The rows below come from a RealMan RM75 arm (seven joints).
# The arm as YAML. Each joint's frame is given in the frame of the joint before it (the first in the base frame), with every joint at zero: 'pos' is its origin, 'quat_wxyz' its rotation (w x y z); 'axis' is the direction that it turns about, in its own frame. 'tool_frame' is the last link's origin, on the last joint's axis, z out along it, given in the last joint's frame.
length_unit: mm
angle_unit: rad
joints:
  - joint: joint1
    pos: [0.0, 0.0, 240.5]
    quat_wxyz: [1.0, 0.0, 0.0, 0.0]
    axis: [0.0, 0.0, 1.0]
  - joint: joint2
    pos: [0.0, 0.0, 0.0]
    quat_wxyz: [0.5, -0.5, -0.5, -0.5]
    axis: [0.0, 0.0, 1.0]
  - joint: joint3
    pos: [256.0, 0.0, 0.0]
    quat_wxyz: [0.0, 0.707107, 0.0, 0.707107]
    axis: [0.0, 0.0, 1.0]
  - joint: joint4
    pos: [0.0, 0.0, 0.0]
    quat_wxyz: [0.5, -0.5, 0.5, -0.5]
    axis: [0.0, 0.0, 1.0]
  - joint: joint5
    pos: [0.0, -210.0, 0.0]
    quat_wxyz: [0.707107, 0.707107, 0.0, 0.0]
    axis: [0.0, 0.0, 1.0]
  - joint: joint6
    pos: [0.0, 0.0, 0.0]
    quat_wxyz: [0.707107, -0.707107, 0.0, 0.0]
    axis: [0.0, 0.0, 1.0]
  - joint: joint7
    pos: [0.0, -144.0, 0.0]
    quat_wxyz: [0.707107, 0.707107, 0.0, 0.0]
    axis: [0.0, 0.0, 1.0]
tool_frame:
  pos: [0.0, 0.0, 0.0]
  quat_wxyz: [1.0, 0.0, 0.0, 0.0]
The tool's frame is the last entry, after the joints.
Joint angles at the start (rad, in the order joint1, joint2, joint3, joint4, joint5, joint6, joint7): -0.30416 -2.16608 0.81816 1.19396 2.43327 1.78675 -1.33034
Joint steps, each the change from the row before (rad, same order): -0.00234 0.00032 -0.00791 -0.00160 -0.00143 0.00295 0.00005; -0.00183 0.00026 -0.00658 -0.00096 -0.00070 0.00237 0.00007; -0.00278 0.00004 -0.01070 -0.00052 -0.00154 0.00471 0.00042; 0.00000 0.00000 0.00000 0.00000 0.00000 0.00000 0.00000; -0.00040 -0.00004 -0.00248 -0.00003 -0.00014 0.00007 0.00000; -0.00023 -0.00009 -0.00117 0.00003 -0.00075 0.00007 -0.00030; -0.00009 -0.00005 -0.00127 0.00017 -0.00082 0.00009 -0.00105; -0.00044 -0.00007 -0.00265 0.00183 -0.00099 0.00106 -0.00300; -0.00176 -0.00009 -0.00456 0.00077 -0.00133 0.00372 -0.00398; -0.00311 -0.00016 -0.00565 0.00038 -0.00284 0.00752 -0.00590; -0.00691 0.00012 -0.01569 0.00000 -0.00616 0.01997 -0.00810; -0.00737 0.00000 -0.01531 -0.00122 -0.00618 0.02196 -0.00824; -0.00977 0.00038 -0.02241 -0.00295 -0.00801 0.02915 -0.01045; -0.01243 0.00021 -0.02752 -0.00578 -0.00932 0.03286 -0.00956; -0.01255 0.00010 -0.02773 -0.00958 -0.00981 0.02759 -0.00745; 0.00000 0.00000 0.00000 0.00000 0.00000 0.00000 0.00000
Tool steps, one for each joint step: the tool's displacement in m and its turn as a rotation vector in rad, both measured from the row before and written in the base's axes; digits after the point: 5 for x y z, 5 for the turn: 0.00008 0.00032 0.00082 0.00337 -0.00504 0.00249; 0.00000 0.00024 0.00074 0.00289 -0.00356 0.00208; 0.00021 0.00033 0.00123 0.00461 -0.00632 0.00246; 0.00000 0.00000 0.00000 0.00000 0.00000 0.00000; -0.00009 0.00012 0.00030 0.00192 -0.00083 0.00096; 0.00007 0.00011 0.00012 0.00119 -0.00106 0.00045; 0.00004 0.00009 0.00017 0.00139 -0.00113 0.00129; 0.00022 0.00024 0.00061 0.00270 -0.00140 0.00257; 0.00053 0.00022 0.00062 0.00136 -0.00411 0.00369; 0.00120 0.00019 0.00062 -0.00076 -0.00788 0.00436; 0.00244 -0.00007 0.00176 -0.00272 -0.01907 0.00663; 0.00267 -0.00034 0.00147 -0.00570 -0.02071 0.00628; 0.00320 -0.00058 0.00217 -0.00690 -0.02827 0.00923; 0.00374 -0.00050 0.00230 -0.00754 -0.03425 0.00832; 0.00332 -0.00011 0.00178 -0.00480 -0.03474 0.00768; 0.00000 0.00000 0.00000 0.00000 0.00000 0.00000
